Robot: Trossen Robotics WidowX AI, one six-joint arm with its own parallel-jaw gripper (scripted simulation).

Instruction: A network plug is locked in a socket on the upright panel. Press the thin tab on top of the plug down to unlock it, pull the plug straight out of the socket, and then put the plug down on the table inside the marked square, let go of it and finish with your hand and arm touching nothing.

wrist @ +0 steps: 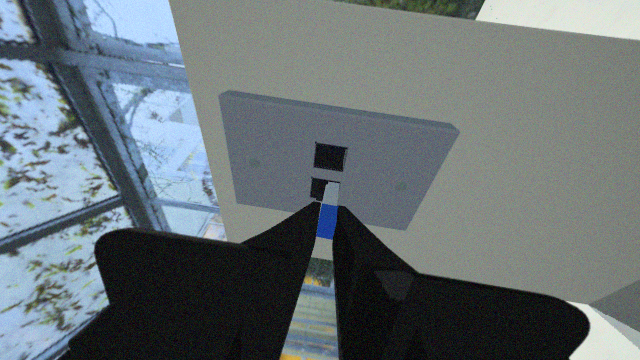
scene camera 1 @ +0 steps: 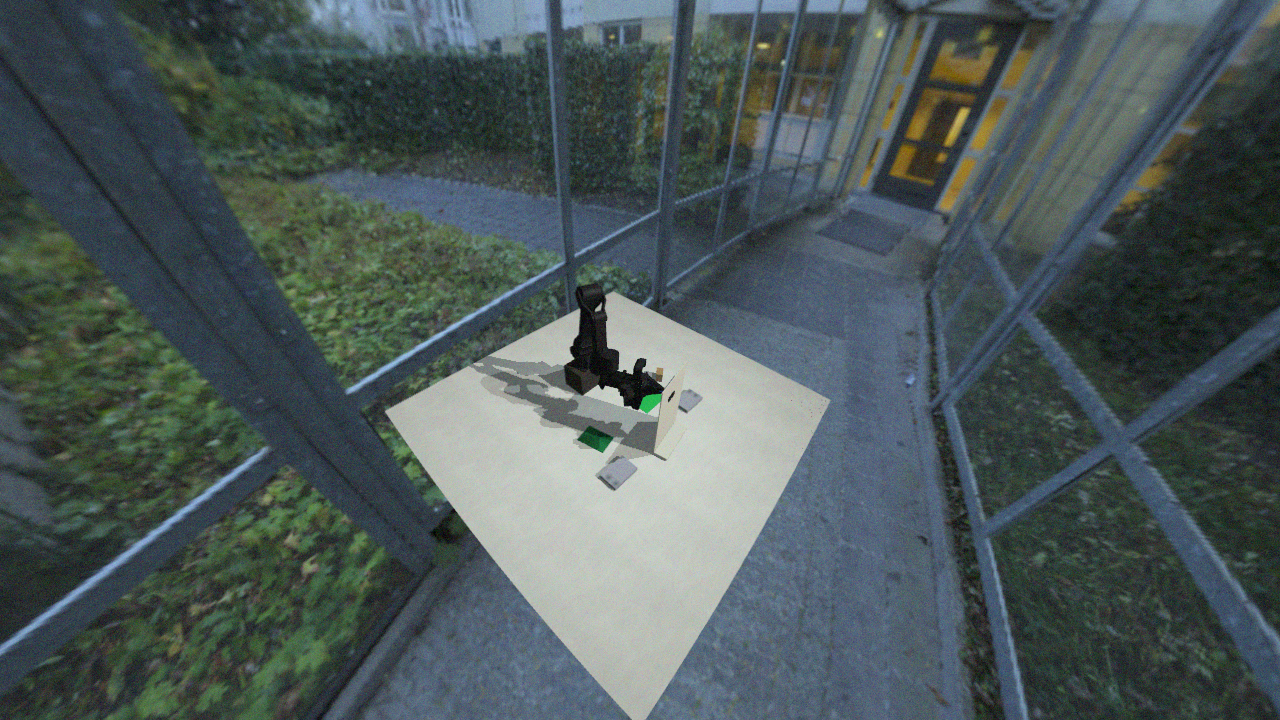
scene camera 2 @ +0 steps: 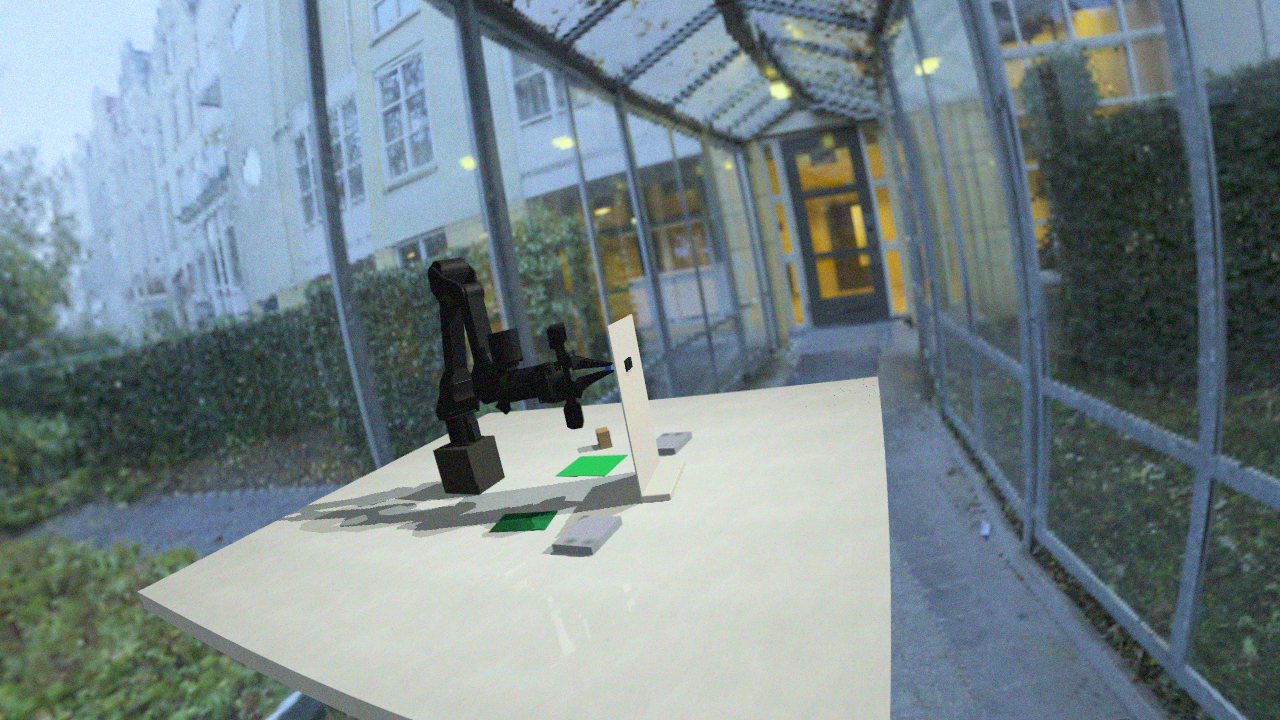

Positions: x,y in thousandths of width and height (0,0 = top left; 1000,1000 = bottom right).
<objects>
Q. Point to a bright green marked square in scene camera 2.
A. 457,647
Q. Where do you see an upright panel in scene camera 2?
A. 514,667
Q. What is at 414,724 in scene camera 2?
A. A dark green patch.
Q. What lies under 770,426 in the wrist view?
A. An upright panel.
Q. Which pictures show my gripper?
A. The wrist view, scene camera 1 and scene camera 2: all of them.
</objects>
